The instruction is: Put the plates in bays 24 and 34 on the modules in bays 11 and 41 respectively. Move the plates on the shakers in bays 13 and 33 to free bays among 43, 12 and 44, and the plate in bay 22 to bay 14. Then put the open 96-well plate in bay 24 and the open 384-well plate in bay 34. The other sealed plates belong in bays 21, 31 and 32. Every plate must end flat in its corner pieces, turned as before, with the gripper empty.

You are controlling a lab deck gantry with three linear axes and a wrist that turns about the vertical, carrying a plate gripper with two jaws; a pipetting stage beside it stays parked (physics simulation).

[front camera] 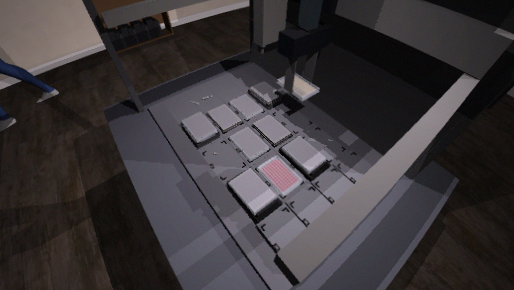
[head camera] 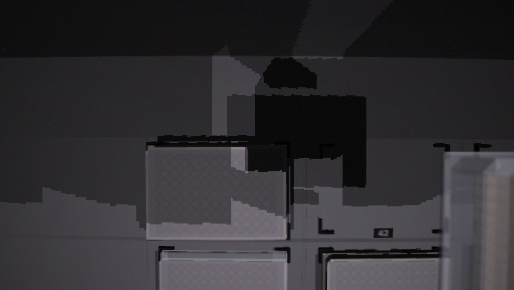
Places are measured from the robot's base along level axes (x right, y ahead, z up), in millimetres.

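Pixels of known places: gripper, fingertip midpoint: (front camera: 297,85); robot's base at its link origin: (front camera: 183,126).
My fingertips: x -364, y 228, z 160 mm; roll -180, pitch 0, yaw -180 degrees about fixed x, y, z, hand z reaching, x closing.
For each thing: its top centre in the pictures, then the offset to it from my fingertips. "spot": a spot on its surface instead.
- open 384-well plate with beige wells, top centre: (front camera: 298,83) dx +0, dy +0, dz +7 mm
- Bay 42 at a spot on its surface: (head camera: 383,215) spot: dx +28, dy +0, dz -160 mm
- bay 41 at a spot on its surface: (head camera: 200,195) (front camera: 263,89) spot: dx +0, dy -181, dz -127 mm
- bay 11 at a spot on its surface: (front camera: 199,126) spot: dx +323, dy -156, dz -127 mm
- bay 13 at a spot on its surface: (front camera: 252,190) spot: dx +324, dy +168, dz -124 mm
- bay 33 at a spot on its surface: (front camera: 304,152) spot: dx +107, dy +164, dz -124 mm
- open 96-well pink plate at its top centre: (front camera: 279,173) dx +214, dy +164, dz -146 mm
- bay 21 at a spot on its surface: (front camera: 224,117) spot: dx +216, dy -157, dz -146 mm
- bay 22 at a spot on its surface: (front camera: 249,143) spot: dx +217, dy +8, dz -146 mm
- bay 31 at a spot on its surface: (head camera: 222,275) (front camera: 250,102) spot: dx +82, dy -164, dz -146 mm
- bay 32 at a spot on its surface: (head camera: 390,275) (front camera: 276,125) spot: dx +82, dy +0, dz -146 mm
My gripper (front camera: 300,85) is shut on the open 384-well plate with beige wells (front camera: 298,87) (head camera: 500,230), holding it raised and level above the back right side of the deck. In the head view part of the plate shows at the right edge; the jaws do not show there. Bay 42 (head camera: 383,215) shows bare corner pieces. Sealed plates sit on the modules in bay 41 (front camera: 265,93) (head camera: 200,195) and bay 11 (front camera: 199,126). Thick blocks with sealed plates stand at bay 13 (front camera: 252,190) and bay 33 (front camera: 304,152). The open 96-well pink plate (front camera: 280,175) lies in bay 23.
Sealed plates lie in bay 21 (front camera: 224,117), bay 22 (front camera: 249,143), bay 31 (front camera: 246,106) (head camera: 222,275) and bay 32 (front camera: 272,128) (head camera: 390,275). A pale gantry beam (front camera: 380,175) crosses the front right. The parked pipetting stage (front camera: 270,25) stands left of the gripper.
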